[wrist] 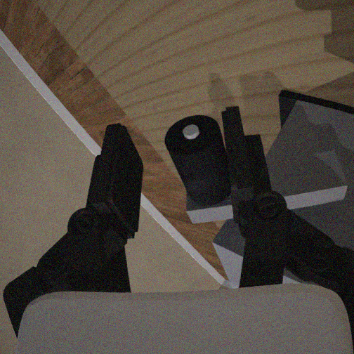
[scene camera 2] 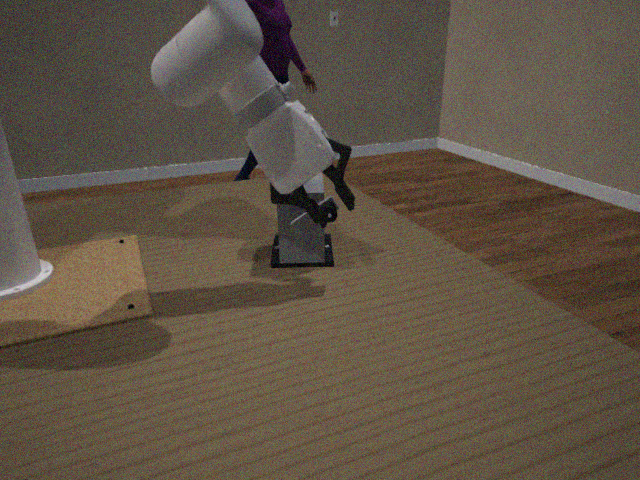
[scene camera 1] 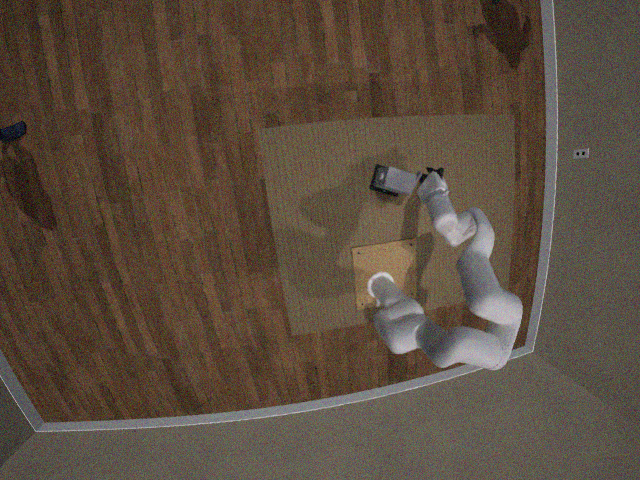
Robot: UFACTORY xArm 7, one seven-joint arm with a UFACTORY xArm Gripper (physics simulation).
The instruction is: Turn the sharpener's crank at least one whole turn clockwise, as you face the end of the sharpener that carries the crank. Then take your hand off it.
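Where they show: gripper, between the fingertips: (scene camera 2: 338, 215) (scene camera 1: 426, 174); arm's base, origin of its link: (scene camera 2: 6, 282) (scene camera 1: 380, 284).
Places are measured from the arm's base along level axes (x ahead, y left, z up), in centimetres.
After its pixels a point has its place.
Observation:
The grey sharpener (scene camera 1: 400, 179) @[y -0.1, x 46.1, z 12.0 cm] (scene camera 2: 302, 245) @[y -5.8, x 44.5, z 3.2 cm] (wrist: 315, 155) stands upright on its black base on the mat. Its light crank arm (scene camera 2: 302, 217) (wrist: 320, 196) slopes up and right from the middle of the end face in the scene camera 2 view. The black crank knob (scene camera 2: 331, 211) @[y -12.5, x 47.5, z 11.0 cm] (wrist: 202, 167) is at the arm's outer end, on the right. My gripper (scene camera 1: 432, 172) @[y -11.7, x 48.9, z 9.9 cm] (scene camera 2: 339, 215) @[y -11.7, x 48.9, z 9.9 cm] (wrist: 177, 136) is open, with its fingers on either side of the knob. In the wrist view the knob is close to the right finger, with a wide gap to the left finger. Whether it touches is unclear.
My arm's base stands on a wooden board (scene camera 1: 382, 253) @[y 0.2, x 14.7, z 0.0 cm] (scene camera 2: 93, 279) @[y -2.6, x 12.3, z 0.0 cm] beside the sharpener. A ribbed mat (scene camera 1: 305, 155) @[y 34.1, x 54.6, z -0.8 cm] (scene camera 2: 387, 361) @[y -33.0, x 48.4, z -0.8 cm] lies under both. A person in a purple top (scene camera 2: 272, 31) stands behind my arm near the back wall.

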